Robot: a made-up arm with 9 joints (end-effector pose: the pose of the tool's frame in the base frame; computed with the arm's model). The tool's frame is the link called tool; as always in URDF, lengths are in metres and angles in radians.
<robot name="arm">
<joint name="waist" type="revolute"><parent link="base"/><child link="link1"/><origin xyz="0 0 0.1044" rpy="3.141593 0 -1.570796"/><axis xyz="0 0 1"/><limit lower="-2.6" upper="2.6" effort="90" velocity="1.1"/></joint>
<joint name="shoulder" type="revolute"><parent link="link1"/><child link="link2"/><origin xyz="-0.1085 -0.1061 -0.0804" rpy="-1.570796 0 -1.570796"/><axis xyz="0 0 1"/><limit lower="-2.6" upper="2.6" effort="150" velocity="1.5"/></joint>
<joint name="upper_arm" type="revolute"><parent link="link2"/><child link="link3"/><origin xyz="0.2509 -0.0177 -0.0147" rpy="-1.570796 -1.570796 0"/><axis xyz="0 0 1"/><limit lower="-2.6" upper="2.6" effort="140" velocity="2.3"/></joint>
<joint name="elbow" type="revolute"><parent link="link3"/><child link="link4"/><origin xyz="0.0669 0.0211 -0.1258" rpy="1.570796 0 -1.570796"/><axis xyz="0 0 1"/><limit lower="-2.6" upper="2.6" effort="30" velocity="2.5"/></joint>
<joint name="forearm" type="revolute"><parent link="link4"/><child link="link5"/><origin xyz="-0.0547 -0.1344 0.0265" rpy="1.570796 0 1.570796"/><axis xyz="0 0 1"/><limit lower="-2.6" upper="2.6" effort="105" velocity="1.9"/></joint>
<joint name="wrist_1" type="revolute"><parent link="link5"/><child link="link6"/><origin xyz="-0.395 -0.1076 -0.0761" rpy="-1.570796 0 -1.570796"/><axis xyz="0 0 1"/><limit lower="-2.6" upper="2.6" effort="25" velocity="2"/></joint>
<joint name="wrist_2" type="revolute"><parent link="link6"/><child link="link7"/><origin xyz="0.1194 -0.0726 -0.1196" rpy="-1.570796 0 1.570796"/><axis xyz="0 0 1"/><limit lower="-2.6" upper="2.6" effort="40" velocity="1.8"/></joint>
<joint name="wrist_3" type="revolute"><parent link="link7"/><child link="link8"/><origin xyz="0.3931 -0.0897 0.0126" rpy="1.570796 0 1.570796"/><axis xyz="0 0 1"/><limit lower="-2.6" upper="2.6" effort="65" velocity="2.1"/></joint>
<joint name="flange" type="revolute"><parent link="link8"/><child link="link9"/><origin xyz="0.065 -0.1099 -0.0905" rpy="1.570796 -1.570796 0"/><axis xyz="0 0 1"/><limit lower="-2.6" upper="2.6" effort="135" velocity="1.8"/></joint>
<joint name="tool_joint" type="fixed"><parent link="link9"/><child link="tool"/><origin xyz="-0.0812 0.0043 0.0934" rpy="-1.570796 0 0"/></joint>
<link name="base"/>
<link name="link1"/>
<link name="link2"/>
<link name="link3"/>
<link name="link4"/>
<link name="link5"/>
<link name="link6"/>
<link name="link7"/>
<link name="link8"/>
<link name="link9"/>
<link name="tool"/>
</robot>
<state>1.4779 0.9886 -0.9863 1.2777 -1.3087 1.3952 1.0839 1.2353 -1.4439</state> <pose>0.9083 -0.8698 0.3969 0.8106 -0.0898 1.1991</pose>
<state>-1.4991 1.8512 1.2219 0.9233 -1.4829 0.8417 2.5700 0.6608 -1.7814</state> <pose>0.2287 0.8687 -0.0790 -2.2527 1.2580 -1.0620</pose>
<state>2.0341 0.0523 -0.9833 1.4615 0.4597 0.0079 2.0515 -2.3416 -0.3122</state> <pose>0.6665 0.1991 -0.2647 0.7672 0.2018 0.8064</pose>
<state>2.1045 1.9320 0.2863 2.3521 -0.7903 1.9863 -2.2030 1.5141 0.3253</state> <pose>-0.0651 -0.1217 0.0024 0.2062 -2.3924 1.7119</pose>
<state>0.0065 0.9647 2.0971 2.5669 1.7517 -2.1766 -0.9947 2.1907 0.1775</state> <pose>0.7051 0.2656 0.4547 -1.0470 1.1551 2.1337</pose>
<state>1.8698 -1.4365 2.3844 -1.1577 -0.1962 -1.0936 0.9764 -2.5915 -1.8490</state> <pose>0.9205 -0.1471 0.4429 -0.0311 1.3990 -0.2770</pose>
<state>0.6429 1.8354 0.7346 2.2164 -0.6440 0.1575 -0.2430 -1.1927 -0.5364</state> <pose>-0.0591 -0.3668 0.1858 -0.9364 0.9883 -1.0984</pose>
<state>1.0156 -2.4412 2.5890 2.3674 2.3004 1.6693 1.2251 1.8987 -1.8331</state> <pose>0.3410 0.8832 0.4995 -1.3232 0.9891 -0.4080</pose>
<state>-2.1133 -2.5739 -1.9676 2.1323 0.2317 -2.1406 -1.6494 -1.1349 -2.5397</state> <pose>-0.0923 -0.5728 -0.0777 -0.1888 1.9722 1.0003</pose>
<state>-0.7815 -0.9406 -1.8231 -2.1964 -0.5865 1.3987 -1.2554 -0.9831 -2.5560</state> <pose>0.2206 0.2948 0.4349 -1.6875 -0.4050 0.0462</pose>
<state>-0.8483 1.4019 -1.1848 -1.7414 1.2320 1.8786 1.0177 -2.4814 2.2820</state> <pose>0.5542 -0.3530 0.1410 -0.7550 -0.0806 2.1178</pose>
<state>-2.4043 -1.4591 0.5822 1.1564 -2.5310 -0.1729 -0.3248 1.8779 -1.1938</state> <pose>-0.2644 -0.6514 -0.1437 1.0552 1.0073 -0.2405</pose>
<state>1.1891 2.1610 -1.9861 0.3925 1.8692 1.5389 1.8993 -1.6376 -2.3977</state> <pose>0.4247 -0.4577 -0.3851 1.1234 -2.2191 0.5229</pose>
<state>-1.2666 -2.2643 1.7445 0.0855 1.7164 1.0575 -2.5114 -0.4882 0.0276</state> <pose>-0.4965 0.0932 -0.5040 2.4156 0.9717 0.3390</pose>
